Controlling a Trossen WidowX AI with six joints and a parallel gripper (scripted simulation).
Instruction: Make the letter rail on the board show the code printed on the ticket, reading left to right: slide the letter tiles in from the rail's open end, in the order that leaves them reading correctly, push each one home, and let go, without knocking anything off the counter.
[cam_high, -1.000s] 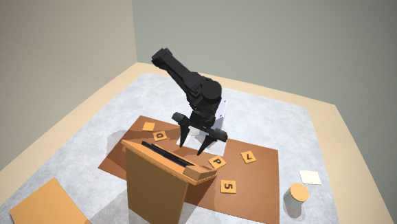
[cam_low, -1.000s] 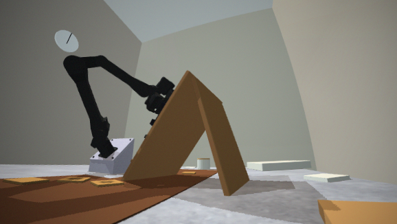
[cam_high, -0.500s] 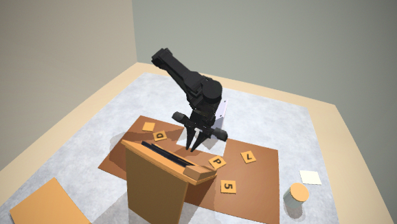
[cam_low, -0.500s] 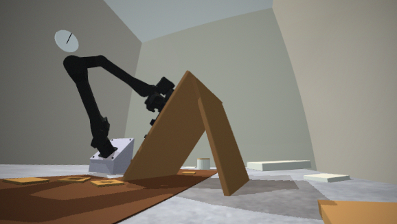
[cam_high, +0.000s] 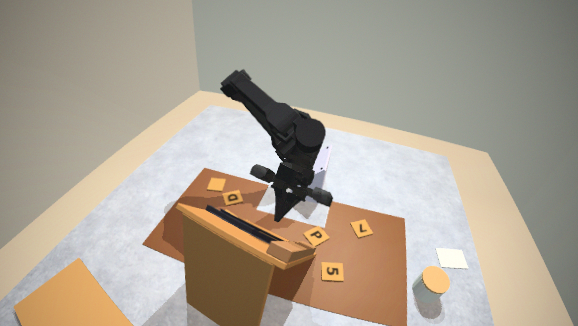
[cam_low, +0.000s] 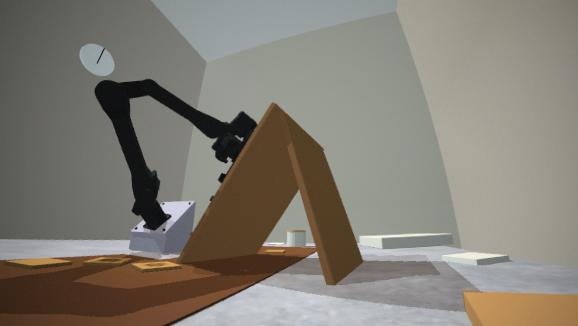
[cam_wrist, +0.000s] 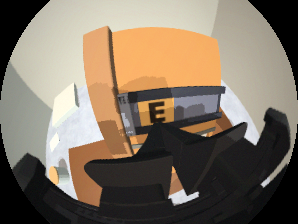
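Now: the letter tile 3 cm ahead of my gripper tip, 1 cm to the right of it and 3 cm below it. Round my gripper tip: lidded jar: 9 cm behind, 43 cm to the left, 17 cm below; then white ticket: 4 cm behind, 9 cm to the right, 11 cm below; then brown mat: 14 cm behind, 2 cm to the right, 20 cm below.
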